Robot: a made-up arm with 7 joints.
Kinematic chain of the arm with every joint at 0, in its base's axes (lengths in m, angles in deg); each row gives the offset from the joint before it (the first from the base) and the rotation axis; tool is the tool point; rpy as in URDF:
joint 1: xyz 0 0 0.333 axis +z
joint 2: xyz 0 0 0 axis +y
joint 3: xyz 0 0 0.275 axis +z
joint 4: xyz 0.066 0 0 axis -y
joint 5: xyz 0.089 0 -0.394 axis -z
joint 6: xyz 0 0 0 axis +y
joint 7: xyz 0.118 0 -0.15 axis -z
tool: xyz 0 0 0 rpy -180 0 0
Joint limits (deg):
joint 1: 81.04..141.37
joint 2: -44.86..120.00
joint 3: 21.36..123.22
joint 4: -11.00..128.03
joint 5: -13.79..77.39
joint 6: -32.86..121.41
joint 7: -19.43..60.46
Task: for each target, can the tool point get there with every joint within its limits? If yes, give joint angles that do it. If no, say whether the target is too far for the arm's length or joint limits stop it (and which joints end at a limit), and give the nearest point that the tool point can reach.
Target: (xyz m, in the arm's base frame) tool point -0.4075 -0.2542 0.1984
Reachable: yes | joints 114.79 2.06 92.97 39.27 45.25 51.10 30.10
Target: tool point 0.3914 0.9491 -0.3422
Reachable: no: too far | nearest point 0.0931 0.6726 -0.1261 | short by 0.461 m
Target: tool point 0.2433 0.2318 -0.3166
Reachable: no: joint limits stop it (at a limit: joint 1, joint 2, joint 3, joint 5, joint 6) | nearest point 0.0737 0.3196 -0.3465 | short by 0.193 m
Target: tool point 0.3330 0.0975 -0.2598
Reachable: no: joint limits stop it (at a limit: joint 1, joint 3, joint 5, joint 6) | nearest point 0.1229 -0.1243 -0.1836 | short by 0.315 m
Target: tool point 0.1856 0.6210 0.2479
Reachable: no: joint limits stop it (at a limit: joint 1, joint 3, joint 5, joint 6) | nearest point 0.0751 0.6612 0.2449 | short by 0.118 m
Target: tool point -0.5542 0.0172 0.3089
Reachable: yes | joints 87.76 -18.04 94.61 35.58 13.70 -8.54 39.25
